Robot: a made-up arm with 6 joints.
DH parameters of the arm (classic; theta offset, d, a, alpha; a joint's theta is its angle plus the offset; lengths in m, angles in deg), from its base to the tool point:
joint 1: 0 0.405 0 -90
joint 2: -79.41 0 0.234 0
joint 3: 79.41 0 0.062 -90
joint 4: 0 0.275 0 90
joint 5: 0 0 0.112 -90
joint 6: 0 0.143 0 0
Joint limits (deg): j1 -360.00..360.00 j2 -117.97..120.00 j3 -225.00..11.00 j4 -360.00..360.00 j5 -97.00..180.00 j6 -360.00..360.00
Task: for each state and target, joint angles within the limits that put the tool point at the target. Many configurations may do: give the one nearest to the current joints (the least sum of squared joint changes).
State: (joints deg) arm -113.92 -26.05 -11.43 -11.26 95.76 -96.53
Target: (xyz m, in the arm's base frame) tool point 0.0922 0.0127 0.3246
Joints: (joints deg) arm -124.55 -15.70 4.02 22.43 120.63 -96.53
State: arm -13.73 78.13 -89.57 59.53 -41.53 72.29
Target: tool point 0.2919 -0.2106 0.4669
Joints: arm -12.18 38.03 -73.52 86.16 -89.18 72.29
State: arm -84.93 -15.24 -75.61 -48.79 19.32 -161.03
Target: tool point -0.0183 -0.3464 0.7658
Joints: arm -97.49 -33.66 -64.06 -49.03 26.71 -161.03
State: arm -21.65 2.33 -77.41 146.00 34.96 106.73
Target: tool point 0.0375 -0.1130 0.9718
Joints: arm -45.22 -44.35 -101.82 134.10 14.11 106.73
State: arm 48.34 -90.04 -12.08 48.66 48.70 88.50
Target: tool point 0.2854 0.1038 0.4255
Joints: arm 22.26 -42.02 -16.10 48.91 33.01 88.50
